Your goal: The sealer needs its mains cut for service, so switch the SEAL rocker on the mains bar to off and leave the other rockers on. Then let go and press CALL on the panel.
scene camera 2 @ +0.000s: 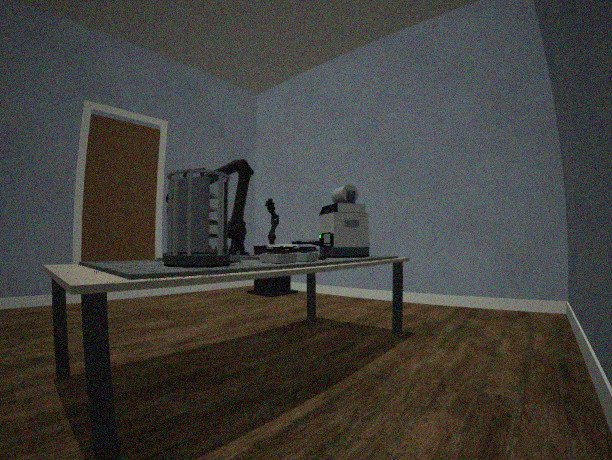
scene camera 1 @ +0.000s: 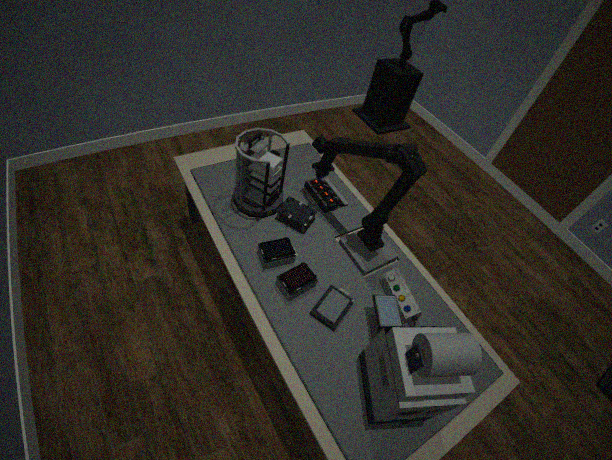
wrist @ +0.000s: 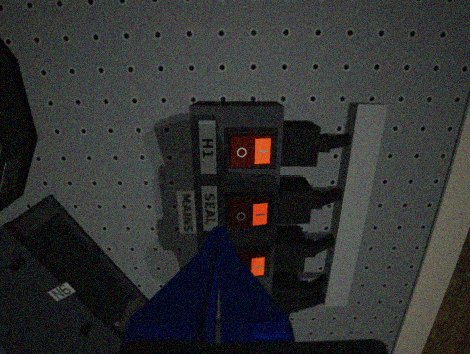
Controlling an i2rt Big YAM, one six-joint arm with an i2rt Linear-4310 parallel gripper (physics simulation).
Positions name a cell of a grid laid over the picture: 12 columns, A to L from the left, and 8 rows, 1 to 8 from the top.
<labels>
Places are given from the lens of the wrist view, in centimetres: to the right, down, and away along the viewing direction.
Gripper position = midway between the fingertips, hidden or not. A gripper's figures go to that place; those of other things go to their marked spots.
gripper (wrist: F6): -1, 3, 15
SEAL switch (wrist: G5): 1, 3, 20
wire cage rack (wrist: A4): -18, -3, 22
The marked spots on the wire cage rack and the SEAL switch are 20 cm apart.
</labels>
